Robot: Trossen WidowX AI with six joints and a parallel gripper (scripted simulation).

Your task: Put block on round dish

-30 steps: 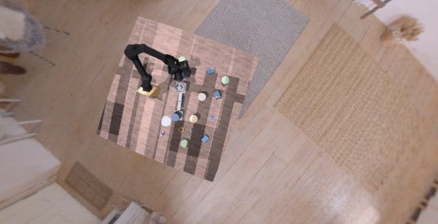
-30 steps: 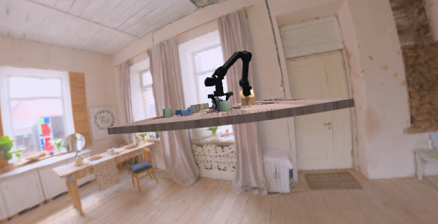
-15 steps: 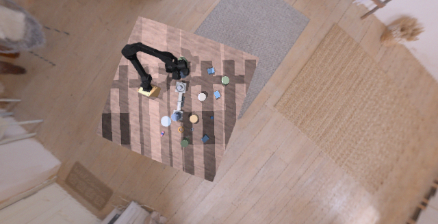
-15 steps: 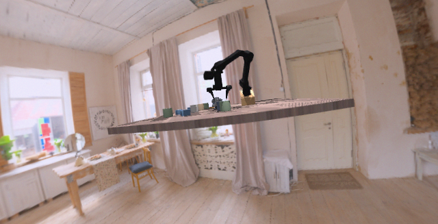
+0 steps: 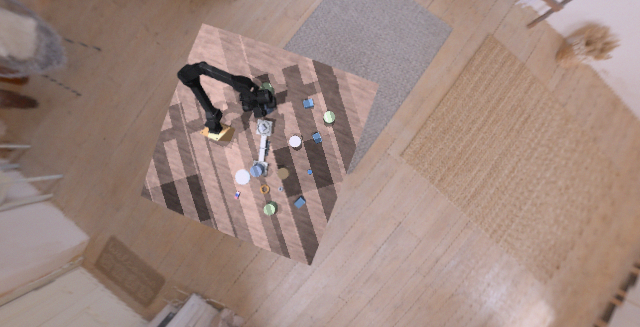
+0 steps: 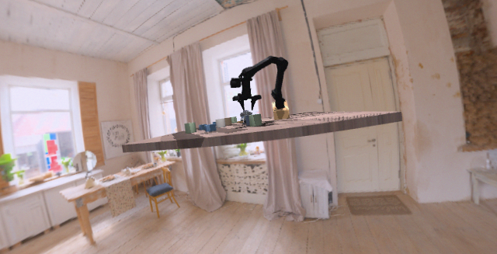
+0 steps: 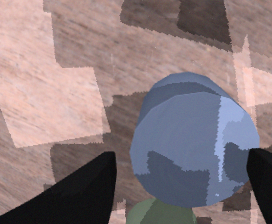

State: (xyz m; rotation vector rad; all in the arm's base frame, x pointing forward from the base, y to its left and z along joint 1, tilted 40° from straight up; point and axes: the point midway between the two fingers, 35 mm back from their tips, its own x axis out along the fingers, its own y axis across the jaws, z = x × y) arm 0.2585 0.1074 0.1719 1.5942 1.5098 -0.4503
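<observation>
Right now the round dish is 90 mm behind my gripper tip, 460 mm to the right of it and 90 mm below it. Round my gripper tip: balance beam (20 mm ahead, 250 mm to the right, 60 mm below); cup (10 mm behind, 30 mm to the left, 60 mm below); white cylinder (220 mm ahead, 180 mm to the right, 60 mm below).
</observation>
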